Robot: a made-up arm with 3 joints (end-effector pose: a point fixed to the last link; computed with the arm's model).
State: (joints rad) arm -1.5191 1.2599 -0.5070
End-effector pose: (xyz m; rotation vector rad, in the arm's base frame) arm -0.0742 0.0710 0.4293 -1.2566 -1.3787 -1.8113
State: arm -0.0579 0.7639 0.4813
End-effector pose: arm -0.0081 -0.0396 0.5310 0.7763 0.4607 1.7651
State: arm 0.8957 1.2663 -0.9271
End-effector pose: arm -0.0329 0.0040 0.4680 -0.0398 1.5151 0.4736
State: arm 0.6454 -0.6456 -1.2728
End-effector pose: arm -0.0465 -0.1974 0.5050 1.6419 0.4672 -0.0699
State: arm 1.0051 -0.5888 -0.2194
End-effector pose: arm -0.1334 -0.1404 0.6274 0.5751 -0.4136 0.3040
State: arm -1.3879 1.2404 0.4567
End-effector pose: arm -0.0063 0.0070 0.4258 -2.0680 -0.4368 -2.0551
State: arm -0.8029 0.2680 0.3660
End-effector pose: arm 0.0447 -0.0556 0.4044 1.5642 0.7178 1.2802
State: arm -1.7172 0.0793 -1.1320
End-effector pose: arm -0.1478 0.0677 0.2824 -1.2919 -2.1402 -0.2763
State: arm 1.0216 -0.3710 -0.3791
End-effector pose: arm -0.1034 -0.1282 0.6264 0.6054 -0.1588 0.3595
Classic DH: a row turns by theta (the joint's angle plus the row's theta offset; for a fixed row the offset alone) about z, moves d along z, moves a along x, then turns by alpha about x. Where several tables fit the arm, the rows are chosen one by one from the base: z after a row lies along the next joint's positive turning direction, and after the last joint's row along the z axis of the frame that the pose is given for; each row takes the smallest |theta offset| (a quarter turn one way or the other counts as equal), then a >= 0, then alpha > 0; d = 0 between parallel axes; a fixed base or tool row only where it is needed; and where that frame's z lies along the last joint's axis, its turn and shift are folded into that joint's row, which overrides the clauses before.
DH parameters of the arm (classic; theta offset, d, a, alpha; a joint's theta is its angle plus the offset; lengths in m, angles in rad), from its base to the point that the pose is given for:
base (fixed): -0.6017 0.468 -0.0921 1.874
joint 1: 0 0.1412 0.0695 -1.874
joint 2: 0.6017 0.0313 0.0496 1.5708
joint 3: -1.0173 -0.0413 0.0032 -1.0433
tool (fixed): 1.2299 0.1095 0 0

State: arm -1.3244 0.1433 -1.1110
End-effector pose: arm -0.0858 0.0375 0.2755 -1.5640 -2.4042 -0.4176
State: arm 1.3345 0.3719 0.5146
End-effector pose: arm -0.1644 0.0141 0.6021 -0.5482 -0.2166 1.0307
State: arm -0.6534 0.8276 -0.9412
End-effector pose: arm -0.0246 0.0334 0.3682 1.0922 2.2877 1.2277
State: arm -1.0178 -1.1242 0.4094
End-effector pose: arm -0.0047 -0.1705 0.3522 1.2308 0.6763 -0.1334
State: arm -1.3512 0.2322 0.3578
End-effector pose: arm 0.0145 -0.0094 0.3287 2.0851 0.9909 1.1767
